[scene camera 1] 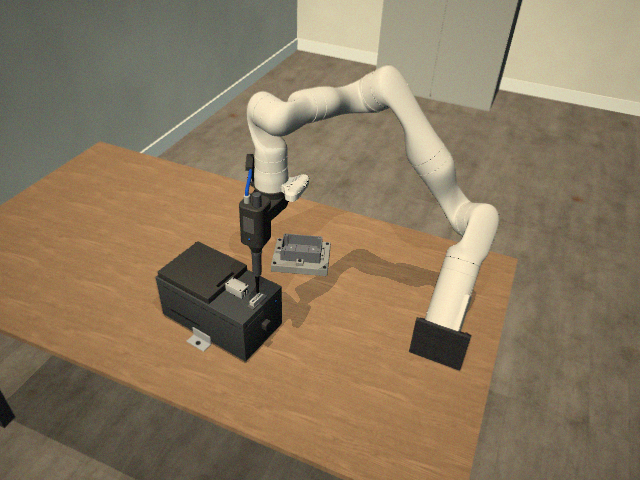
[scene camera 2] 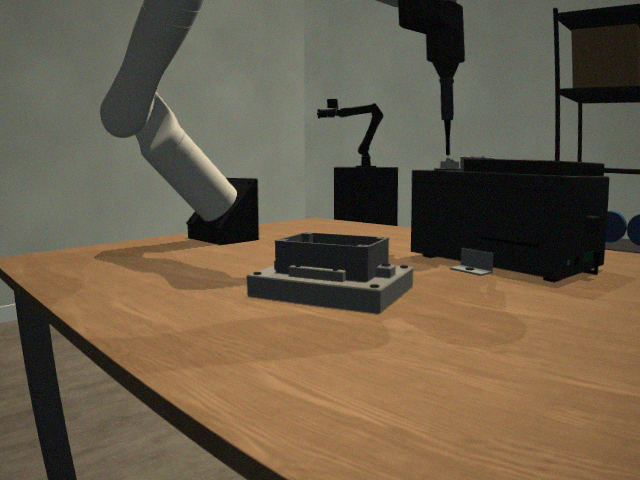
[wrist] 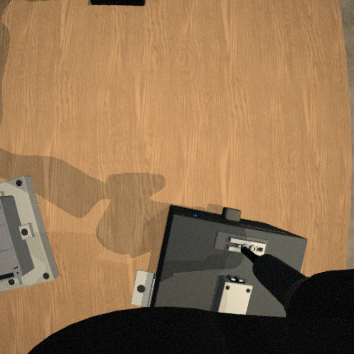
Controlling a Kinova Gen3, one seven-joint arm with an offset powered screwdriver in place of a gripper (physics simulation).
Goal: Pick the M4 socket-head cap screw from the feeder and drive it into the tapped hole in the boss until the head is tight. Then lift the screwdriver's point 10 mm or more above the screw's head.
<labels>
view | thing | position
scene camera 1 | light fixture plate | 281,266
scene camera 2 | black feeder lid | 536,167
</labels>
